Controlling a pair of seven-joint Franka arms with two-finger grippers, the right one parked.
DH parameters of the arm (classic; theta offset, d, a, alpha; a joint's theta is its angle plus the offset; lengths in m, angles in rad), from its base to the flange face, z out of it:
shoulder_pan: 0 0.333 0 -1.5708
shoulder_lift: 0 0 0 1.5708
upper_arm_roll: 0 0.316 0.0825 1.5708
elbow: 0 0 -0.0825 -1.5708
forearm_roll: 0 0.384 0 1.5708
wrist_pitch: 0 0 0.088 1.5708
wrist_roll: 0 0.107 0 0
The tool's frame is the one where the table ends.
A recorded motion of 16 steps. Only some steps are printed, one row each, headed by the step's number.
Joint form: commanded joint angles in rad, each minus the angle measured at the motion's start. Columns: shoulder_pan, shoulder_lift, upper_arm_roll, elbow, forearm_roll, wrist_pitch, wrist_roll.
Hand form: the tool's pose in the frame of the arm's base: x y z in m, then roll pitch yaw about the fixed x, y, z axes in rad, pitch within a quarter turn. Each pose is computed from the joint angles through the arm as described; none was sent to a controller.
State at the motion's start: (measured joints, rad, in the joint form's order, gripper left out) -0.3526 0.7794 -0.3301 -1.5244 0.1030 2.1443 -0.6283
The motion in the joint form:
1: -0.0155 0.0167 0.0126 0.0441 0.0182 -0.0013 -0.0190
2: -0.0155 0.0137 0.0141 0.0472 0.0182 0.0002 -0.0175
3: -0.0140 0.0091 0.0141 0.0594 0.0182 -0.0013 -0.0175
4: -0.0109 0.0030 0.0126 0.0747 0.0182 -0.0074 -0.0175
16: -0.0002 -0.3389 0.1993 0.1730 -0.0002 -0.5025 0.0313
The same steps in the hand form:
1: 0.5723 -0.4138 0.2114 3.0937 0.1533 -0.0333
2: 0.5742 -0.4136 0.2146 3.0910 0.1463 -0.0333
3: 0.5787 -0.4138 0.2228 3.0839 0.1330 -0.0302
4: 0.5839 -0.4138 0.2332 3.0765 0.1199 -0.0265
16: 0.6075 -0.2898 0.4629 -3.0217 0.0958 0.1126

